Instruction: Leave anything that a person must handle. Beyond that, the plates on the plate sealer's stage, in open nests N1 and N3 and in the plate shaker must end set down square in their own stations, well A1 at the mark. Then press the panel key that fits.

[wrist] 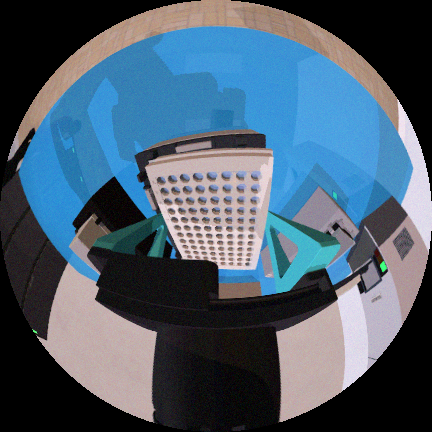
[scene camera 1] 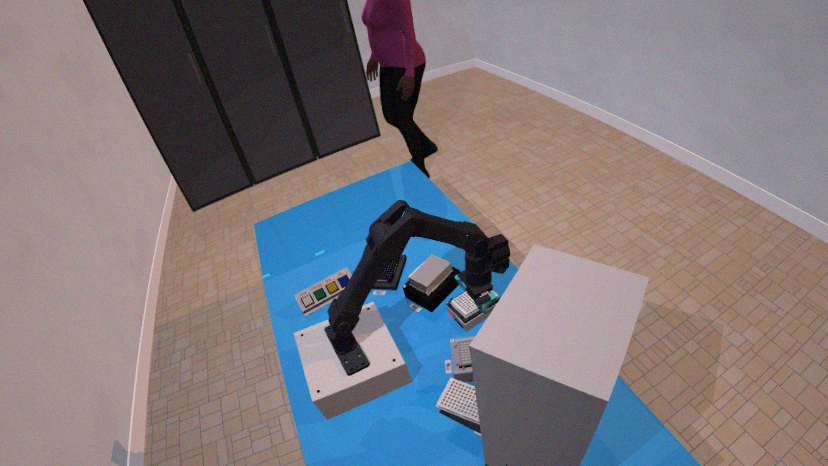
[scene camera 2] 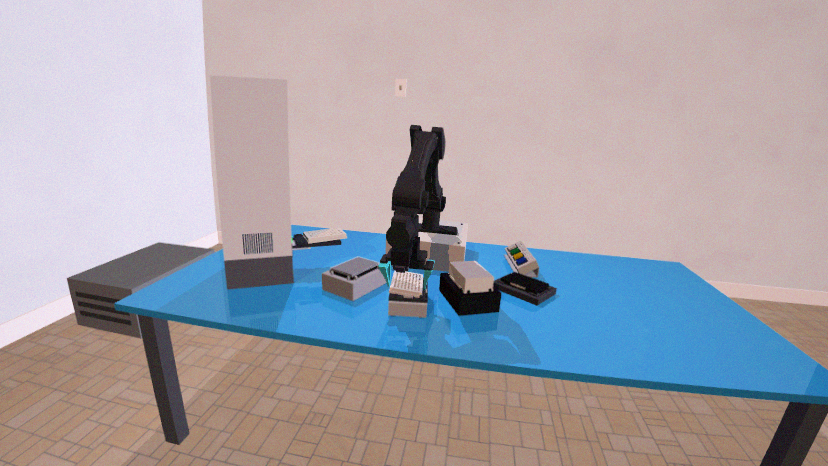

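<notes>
A white many-holed plate (scene camera 1: 461,305) (scene camera 2: 407,282) (wrist: 210,215) sits on a light grey station (scene camera 2: 408,306) with a dark top, slightly askew to it in the wrist view. My gripper (scene camera 1: 474,292) (scene camera 2: 407,274) (wrist: 215,216) is open, its teal fingers on either side of this plate; contact cannot be told. Another white plate (scene camera 1: 460,399) (scene camera 2: 325,235) lies on a dark nest. A grey station (scene camera 2: 354,286) stands beside mine, a pale plate (scene camera 1: 465,351) in it. A pale block (scene camera 1: 431,273) (scene camera 2: 472,274) tops a black station (scene camera 2: 470,302). A dark plate (scene camera 1: 389,270) lies in a black nest. Station labels are unreadable.
A key panel (scene camera 1: 305,306) (scene camera 2: 529,265) has white, green, yellow and blue keys. A tall cabinet (scene camera 1: 562,324) (scene camera 2: 254,173) hides part of the table in scene camera 1. A person (scene camera 1: 394,34) stands beyond the table's far end. The arm stands on a white box (scene camera 1: 370,384).
</notes>
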